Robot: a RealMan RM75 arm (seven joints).
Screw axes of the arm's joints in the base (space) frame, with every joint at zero. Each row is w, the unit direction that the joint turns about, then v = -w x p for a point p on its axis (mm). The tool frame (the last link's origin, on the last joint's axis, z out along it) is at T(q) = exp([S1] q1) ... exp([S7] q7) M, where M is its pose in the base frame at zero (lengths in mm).
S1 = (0, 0, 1, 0, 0, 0)
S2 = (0, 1, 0, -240.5, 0, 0)
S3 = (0, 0, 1, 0, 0, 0)
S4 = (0, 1, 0, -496.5, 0, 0)
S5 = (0, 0, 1, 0, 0, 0)
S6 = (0, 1, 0, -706.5, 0, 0)
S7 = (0, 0, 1, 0, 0, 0)
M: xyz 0 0 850.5 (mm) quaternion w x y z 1 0 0 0
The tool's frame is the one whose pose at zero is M.
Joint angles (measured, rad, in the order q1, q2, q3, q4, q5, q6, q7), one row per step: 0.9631, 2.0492, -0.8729, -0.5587, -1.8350, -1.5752, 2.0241; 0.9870, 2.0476, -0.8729, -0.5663, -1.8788, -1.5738, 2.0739; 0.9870, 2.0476, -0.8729, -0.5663, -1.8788, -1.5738, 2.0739; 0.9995, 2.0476, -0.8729, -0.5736, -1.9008, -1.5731, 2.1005; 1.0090, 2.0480, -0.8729, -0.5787, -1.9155, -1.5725, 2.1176; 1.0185, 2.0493, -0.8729, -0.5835, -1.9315, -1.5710, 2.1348; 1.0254, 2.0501, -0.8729, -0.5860, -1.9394, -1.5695, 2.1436; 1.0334, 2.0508, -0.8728, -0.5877, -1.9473, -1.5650, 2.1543; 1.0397, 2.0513, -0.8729, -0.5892, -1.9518, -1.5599, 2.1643; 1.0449, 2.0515, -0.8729, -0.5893, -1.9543, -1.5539, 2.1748; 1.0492, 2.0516, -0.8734, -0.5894, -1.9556, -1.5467, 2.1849; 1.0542, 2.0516, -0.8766, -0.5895, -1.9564, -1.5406, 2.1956; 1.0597, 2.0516, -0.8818, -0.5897, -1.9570, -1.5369, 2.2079; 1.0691, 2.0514, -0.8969, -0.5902, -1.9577, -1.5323, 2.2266
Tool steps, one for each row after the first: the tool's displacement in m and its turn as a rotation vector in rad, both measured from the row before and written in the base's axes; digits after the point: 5 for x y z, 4 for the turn. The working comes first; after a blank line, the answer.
Tool pose at each row, in the base's axes (x y z in m, rotation vector in rad; the steps are taken from these numbers as rounded here): 0.09213, 0.39505, -0.01768, 2.7159, -0.9377, -0.7937; 0.08723, 0.39711, -0.01916, 2.7196, -0.9654, -0.7218; 0.08723, 0.39711, -0.01916, 2.7196, -0.9654, -0.7218; 0.08404, 0.39832, -0.01959, 2.7231, -0.9774, -0.6870; 0.08137, 0.39917, -0.01997, 2.7264, -0.9830, -0.6641; 0.07881, 0.39991, -0.02079, 2.7298, -0.9898, -0.6399; 0.07663, 0.40053, -0.02124, 2.7326, -0.9908, -0.6281; 0.07418, 0.40162, -0.02178, 2.7360, -0.9954, -0.6173; 0.07203, 0.40273, -0.02208, 2.7381, -1.0015, -0.6116; 0.07029, 0.40388, -0.02234, 2.7382, -1.0116, -0.6089; 0.06880, 0.40513, -0.02255, 2.7386, -1.0228, -0.6081; 0.06699, 0.40607, -0.02303, 2.7386, -1.0318, -0.6036; 0.06493, 0.40653, -0.02371, 2.7364, -1.0396, -0.5951; 0.06146, 0.40658, -0.02553, 2.7350, -1.0457, -0.5719

-0.00490, 0.00206, -0.00148, -0.0251, -0.0441, -0.0107; 0.00000, 0.00000, 0.00000, 0.0000, 0.0000, 0.0000; -0.00319, 0.00121, -0.00043, -0.0103, -0.0221, -0.0044; -0.00267, 0.00085, -0.00038, -0.0060, -0.0147, -0.0013; -0.00256, 0.00074, -0.00082, -0.0061, -0.0157, -0.0021; -0.00218, 0.00062, -0.00045, -0.0023, -0.0078, 0.0006; -0.00245, 0.00109, -0.00054, -0.0008, -0.0081, -0.0019; -0.00215, 0.00111, -0.00030, 0.0004, -0.0050, -0.0035; -0.00174, 0.00115, -0.00026, 0.0006, -0.0032, -0.0066; -0.00149, 0.00125, -0.00021, 0.0018, -0.0024, -0.0075; -0.00181, 0.00094, -0.00048, -0.0003, -0.0039, -0.0057; -0.00206, 0.00046, -0.00068, -0.0040, -0.0050, -0.0046; -0.00347, 0.00005, -0.00182, -0.0095, -0.0131, -0.0022
